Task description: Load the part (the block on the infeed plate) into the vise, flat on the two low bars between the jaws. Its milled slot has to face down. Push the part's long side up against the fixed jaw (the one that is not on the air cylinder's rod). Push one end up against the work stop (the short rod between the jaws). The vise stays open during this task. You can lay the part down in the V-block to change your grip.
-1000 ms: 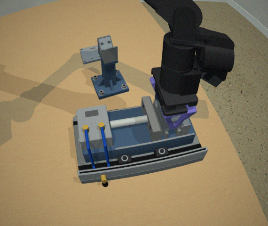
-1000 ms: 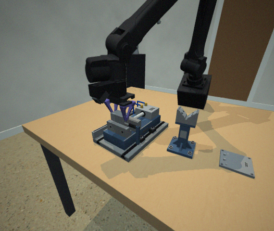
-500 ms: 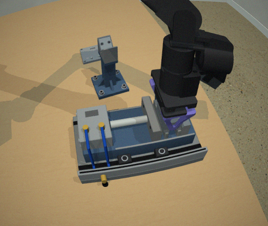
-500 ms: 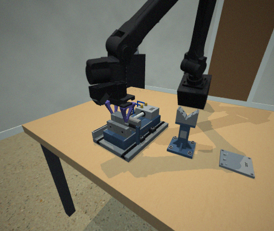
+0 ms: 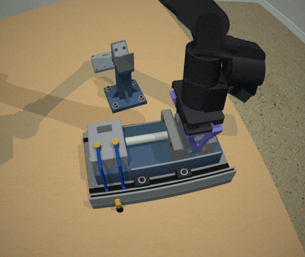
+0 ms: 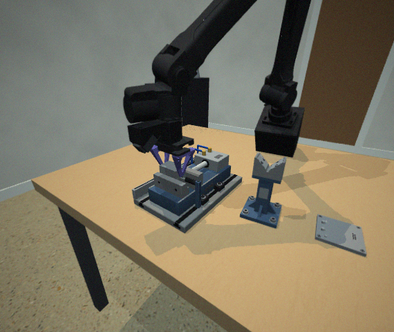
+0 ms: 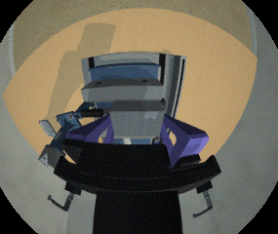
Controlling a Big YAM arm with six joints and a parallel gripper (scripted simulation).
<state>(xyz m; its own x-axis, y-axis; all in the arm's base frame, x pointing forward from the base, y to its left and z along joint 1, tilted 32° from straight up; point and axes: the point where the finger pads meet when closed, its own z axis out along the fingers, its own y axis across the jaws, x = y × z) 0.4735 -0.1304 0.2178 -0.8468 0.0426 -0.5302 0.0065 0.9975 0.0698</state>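
Right now my hand is 1 cm above the grey part. From my hand the other things lie so: fixed jaw 3 cm ahead, 2 cm to the left, 2 cm below; then black work stop 7 cm to the left, 1 cm below; then moving jaw 3 cm behind, 2 cm to the left, 2 cm below.
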